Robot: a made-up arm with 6 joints. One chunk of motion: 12 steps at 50 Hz.
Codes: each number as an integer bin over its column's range. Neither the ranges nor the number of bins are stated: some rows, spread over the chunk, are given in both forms.
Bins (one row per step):
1: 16 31 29 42 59 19
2: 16 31 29 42 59 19
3: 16 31 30 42 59 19
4: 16 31 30 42 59 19
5: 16 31 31 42 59 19
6: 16 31 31 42 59 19
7: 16 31 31 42 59 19
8: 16 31 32 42 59 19
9: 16 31 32 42 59 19
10: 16 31 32 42 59 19
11: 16 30 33 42 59 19
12: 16 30 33 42 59 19
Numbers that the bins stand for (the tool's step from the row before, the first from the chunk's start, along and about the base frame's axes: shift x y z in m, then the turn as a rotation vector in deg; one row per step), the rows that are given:
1: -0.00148 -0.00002 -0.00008 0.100 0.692 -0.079
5: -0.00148 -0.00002 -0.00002 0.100 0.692 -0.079
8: -0.00148 -0.00002 0.00002 0.100 0.692 -0.079
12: -0.00148 -0.00005 0.00005 0.100 0.692 -0.079
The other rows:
2: -0.00148 -0.00002 -0.00008 0.100 0.692 -0.079
3: -0.00148 -0.00002 -0.00005 0.100 0.692 -0.079
4: -0.00148 -0.00002 -0.00005 0.100 0.692 -0.079
6: -0.00148 -0.00002 -0.00002 0.100 0.692 -0.079
7: -0.00148 -0.00002 -0.00002 0.100 0.692 -0.079
9: -0.00148 -0.00002 0.00002 0.100 0.692 -0.079
10: -0.00148 -0.00002 0.00002 0.100 0.692 -0.079
11: -0.00148 -0.00005 0.00005 0.100 0.692 -0.079

